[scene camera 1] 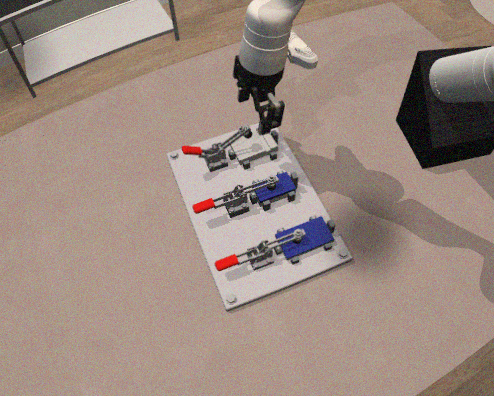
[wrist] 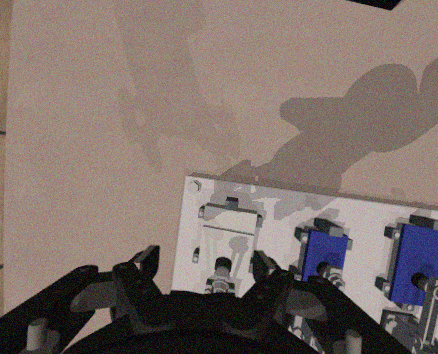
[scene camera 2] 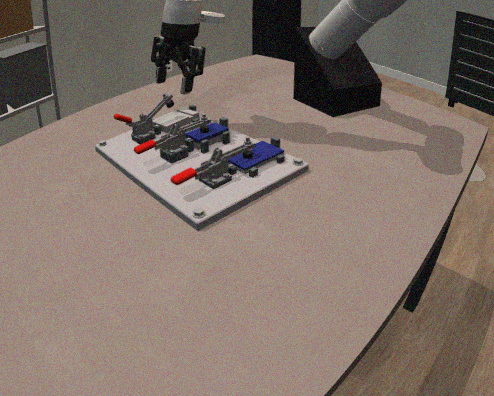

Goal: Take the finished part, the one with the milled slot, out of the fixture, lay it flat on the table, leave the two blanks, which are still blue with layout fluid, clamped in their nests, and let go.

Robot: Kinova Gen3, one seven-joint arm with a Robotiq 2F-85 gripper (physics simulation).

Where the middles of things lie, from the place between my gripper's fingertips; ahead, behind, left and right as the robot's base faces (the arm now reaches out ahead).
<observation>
Right now my hand is 10 mm short of the finished part (scene camera 1: pixel 257 146), 20 mm to the right of it and 70 mm above it. From my hand the other things lie so: toggle clamp (scene camera 1: pixel 217 161) (80 mm ahead, 20 mm to the left, 40 mm below); fixture plate (scene camera 1: pixel 219 236) (50 mm ahead, 130 mm to the left, 90 mm below).
</observation>
